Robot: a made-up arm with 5 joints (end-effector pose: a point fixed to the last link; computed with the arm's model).
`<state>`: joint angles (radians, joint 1 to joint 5).
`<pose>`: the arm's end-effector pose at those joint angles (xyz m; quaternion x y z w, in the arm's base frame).
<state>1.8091 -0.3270 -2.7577 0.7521 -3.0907</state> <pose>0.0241 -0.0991 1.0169 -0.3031 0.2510 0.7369 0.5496</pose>
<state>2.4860 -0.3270 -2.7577 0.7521 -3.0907</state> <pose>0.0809 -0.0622 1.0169 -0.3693 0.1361 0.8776 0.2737</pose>
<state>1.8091 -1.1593 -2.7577 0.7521 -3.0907</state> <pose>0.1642 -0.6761 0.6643 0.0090 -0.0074 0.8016 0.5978</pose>
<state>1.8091 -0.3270 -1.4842 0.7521 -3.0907</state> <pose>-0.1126 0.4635 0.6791 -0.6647 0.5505 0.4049 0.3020</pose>
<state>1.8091 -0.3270 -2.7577 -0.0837 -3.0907</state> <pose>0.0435 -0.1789 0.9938 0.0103 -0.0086 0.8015 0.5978</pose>
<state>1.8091 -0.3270 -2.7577 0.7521 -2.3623</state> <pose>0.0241 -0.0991 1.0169 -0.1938 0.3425 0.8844 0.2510</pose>
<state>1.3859 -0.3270 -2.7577 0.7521 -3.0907</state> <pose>-0.0188 -0.1003 1.0169 -0.2436 0.3091 0.6051 0.6921</pose>
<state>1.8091 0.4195 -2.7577 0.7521 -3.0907</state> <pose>-0.1182 0.4868 0.8606 -0.5404 0.4476 0.5712 0.4260</pose>
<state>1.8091 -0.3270 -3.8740 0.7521 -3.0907</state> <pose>0.1348 -0.5550 0.6476 0.1179 -0.0976 0.7922 0.5908</pose>
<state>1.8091 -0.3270 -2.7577 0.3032 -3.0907</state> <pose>0.0351 -0.1444 1.0131 -0.1379 0.1142 0.7887 0.5882</pose>
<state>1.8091 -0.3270 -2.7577 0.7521 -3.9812</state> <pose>0.0241 -0.0991 1.0169 -0.3817 0.0960 0.4284 0.8134</pose>
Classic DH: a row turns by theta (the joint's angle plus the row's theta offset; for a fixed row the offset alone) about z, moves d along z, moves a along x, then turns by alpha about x. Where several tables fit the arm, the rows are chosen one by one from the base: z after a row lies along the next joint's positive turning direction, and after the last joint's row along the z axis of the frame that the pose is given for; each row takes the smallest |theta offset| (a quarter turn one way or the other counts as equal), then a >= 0, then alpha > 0; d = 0 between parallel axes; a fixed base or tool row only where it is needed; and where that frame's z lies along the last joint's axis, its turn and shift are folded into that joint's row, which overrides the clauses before.
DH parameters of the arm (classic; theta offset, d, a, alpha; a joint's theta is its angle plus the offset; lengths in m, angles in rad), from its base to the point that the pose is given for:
joint 1: 0 0.1689 0 -1.5708
joint 2: -1.3849 0 0.2905 0
joint 3: -0.4084 0 -0.4627 0
joint 4: -1.3483 0 -0.0648 1.5708
joint 5: 3.1416 0.0827 0 0

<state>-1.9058 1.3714 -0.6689 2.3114 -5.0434</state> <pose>-0.0007 -0.0019 -0.1638 0.0001 0.0638 0.9431 0.3262</pose>
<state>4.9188 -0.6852 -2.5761 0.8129 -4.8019</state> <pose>-0.0597 0.2852 0.9648 -0.0501 0.3360 -0.9389 0.0549</pose>
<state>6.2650 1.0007 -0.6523 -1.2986 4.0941</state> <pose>0.3161 -0.0058 -0.1766 0.4148 0.7865 0.2060 0.4084</pose>
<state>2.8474 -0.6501 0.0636 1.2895 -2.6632</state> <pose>-0.1921 0.0582 0.0043 -0.8697 0.3537 -0.3428 0.0317</pose>
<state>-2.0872 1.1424 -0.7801 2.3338 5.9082</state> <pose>-0.0609 -0.1073 -0.1728 -0.1448 0.1669 0.3250 0.9196</pose>
